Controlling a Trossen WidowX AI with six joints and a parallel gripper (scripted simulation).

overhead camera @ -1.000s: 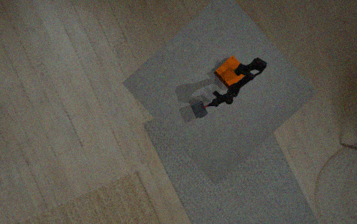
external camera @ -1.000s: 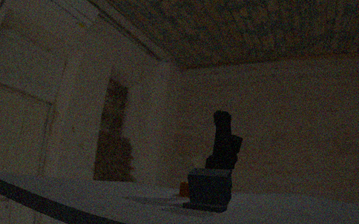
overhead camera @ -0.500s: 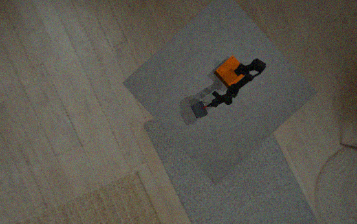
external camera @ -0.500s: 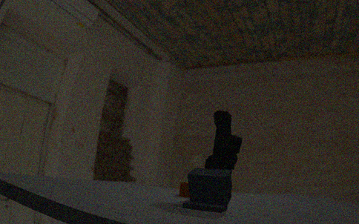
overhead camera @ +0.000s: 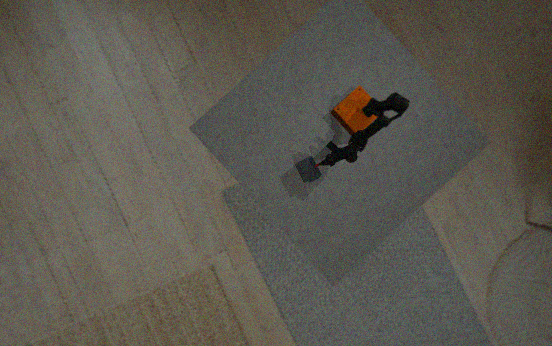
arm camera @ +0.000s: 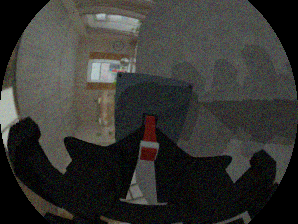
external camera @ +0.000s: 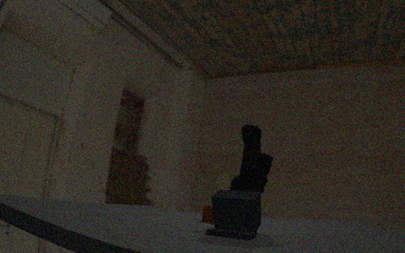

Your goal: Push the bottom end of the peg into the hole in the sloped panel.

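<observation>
Now: gripper tip 50 mm short of the grey sloped panel block, 20 mm above it and 10 mm to the left of it. Also, from my gripper tip: red peg 10 mm behind, 10 mm above.
</observation>
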